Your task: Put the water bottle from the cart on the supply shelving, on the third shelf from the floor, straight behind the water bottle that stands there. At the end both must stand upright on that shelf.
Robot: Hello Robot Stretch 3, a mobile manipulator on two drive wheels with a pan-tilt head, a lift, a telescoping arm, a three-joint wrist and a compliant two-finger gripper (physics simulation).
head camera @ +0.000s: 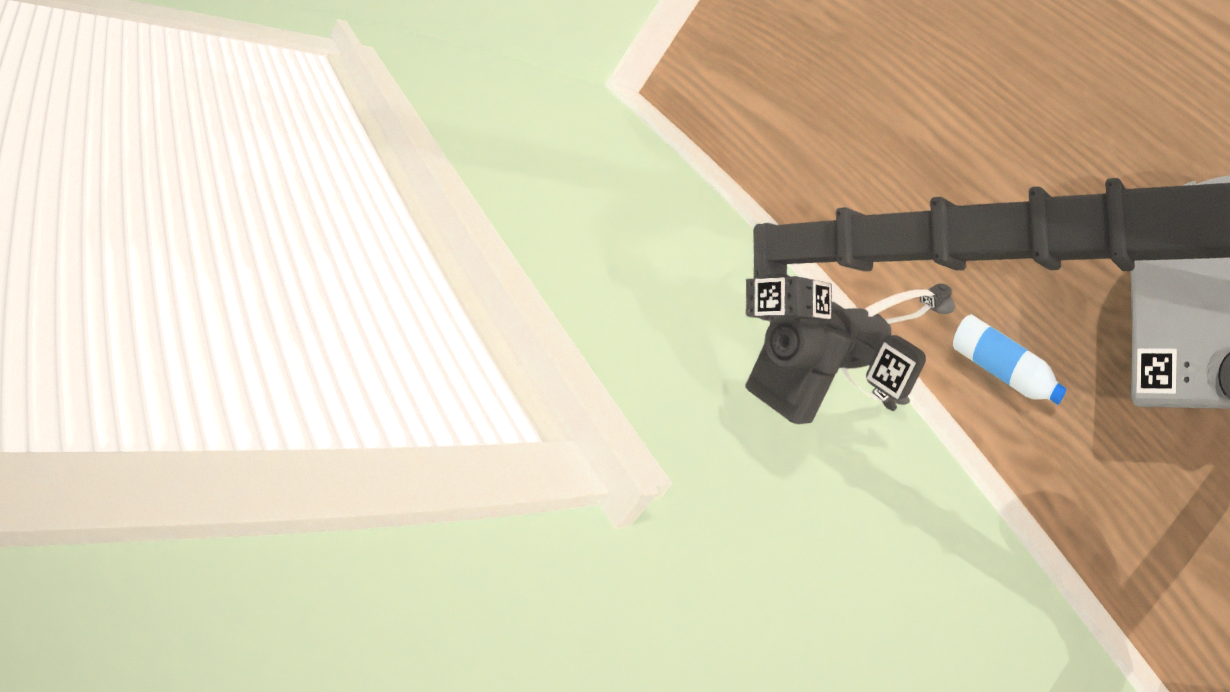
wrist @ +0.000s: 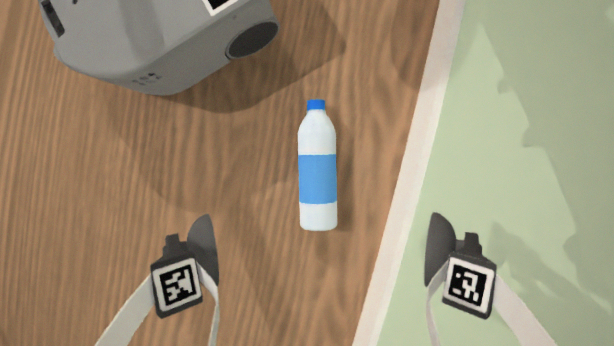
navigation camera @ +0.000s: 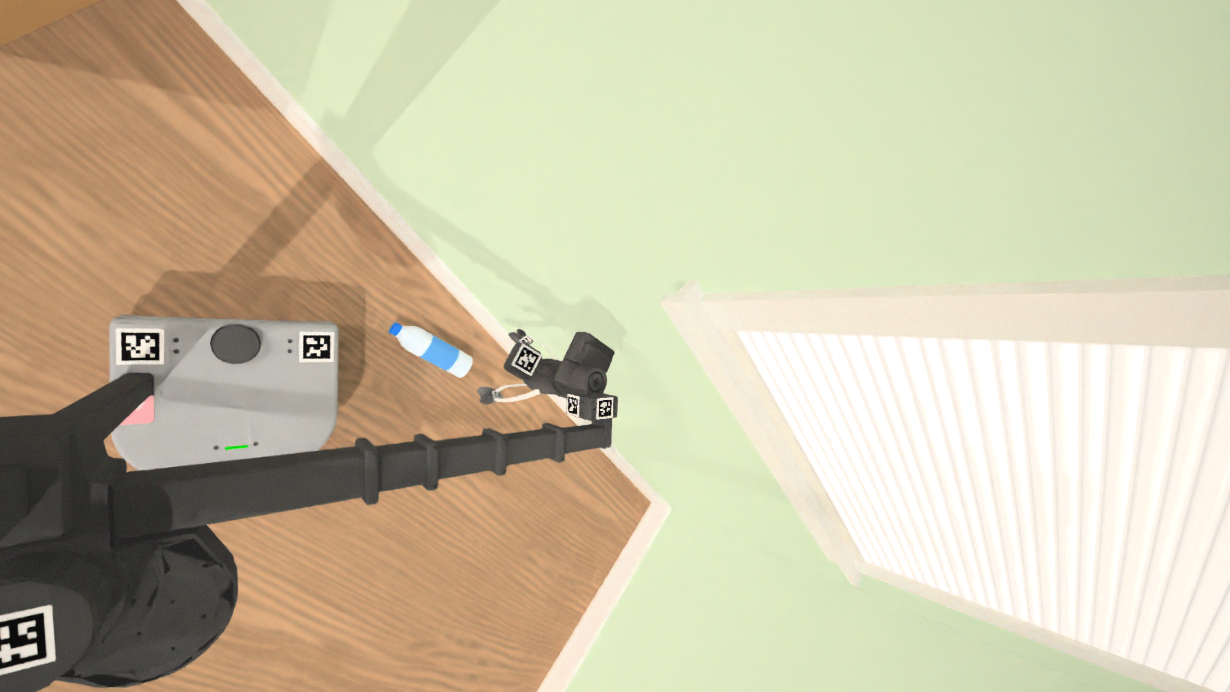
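Pixels of known places: gripper, fingertip midpoint: (head camera: pixel 925 349) (wrist: pixel 319 238) (navigation camera: pixel 497 364); robot's base, link origin: (navigation camera: pixel 236 341).
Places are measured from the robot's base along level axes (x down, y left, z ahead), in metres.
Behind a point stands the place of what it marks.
Note:
A water bottle (head camera: pixel 1002 354) {x -0.064, y -0.409, z -0.025 m} (navigation camera: pixel 440 352) {x -0.065, y -0.415, z -0.020 m} (wrist: pixel 317 178) {x -0.065, y -0.420, z -0.022 m}, white with a blue label and blue cap, lies on its side on the wooden floor (head camera: pixel 860 103) {x 0.000, y -0.697, z -0.492 m} (navigation camera: pixel 412 585) {x 0.000, y -0.371, z -0.654 m} (wrist: pixel 90 200) {x 0.000, y -0.239, z -0.441 m}, between the robot's base and the wall. Its cap points toward the base. My gripper (head camera: pixel 917 350) {x -0.367, y -0.427, z -0.025 m} (navigation camera: pixel 502 365) {x -0.367, y -0.427, z -0.025 m} (wrist: pixel 319 238) {x -0.367, y -0.427, z -0.025 m} is open and empty, higher than the bottle and off its bottom end. In the wrist view the bottle lies upright in the picture, ahead of the fingertips and between their lines. The cart, the supply shelving and the other water bottle do not show in these views.
The robot's grey base (head camera: pixel 1169 301) {x -0.160, y -0.110, z -0.096 m} (navigation camera: pixel 292 387) {x -0.160, y -0.089, z -0.082 m} (wrist: pixel 150 40) {x -0.160, y -0.142, z -0.119 m} stands near the bottle's cap end. The green wall (head camera: pixel 774 585) {x -0.699, y -0.422, z 0.192 m} (navigation camera: pixel 860 129) {x -1.084, y -0.386, z 0.226 m} (wrist: pixel 510 200) {x -0.297, y -0.499, z 0.121 m} with a pale baseboard runs close along the bottle's other side. A pale-framed, ribbed white panel (head camera: pixel 215 258) {x -1.102, y -0.708, z -0.082 m} (navigation camera: pixel 989 430) {x -1.133, y -0.667, z -0.043 m} is on the wall.

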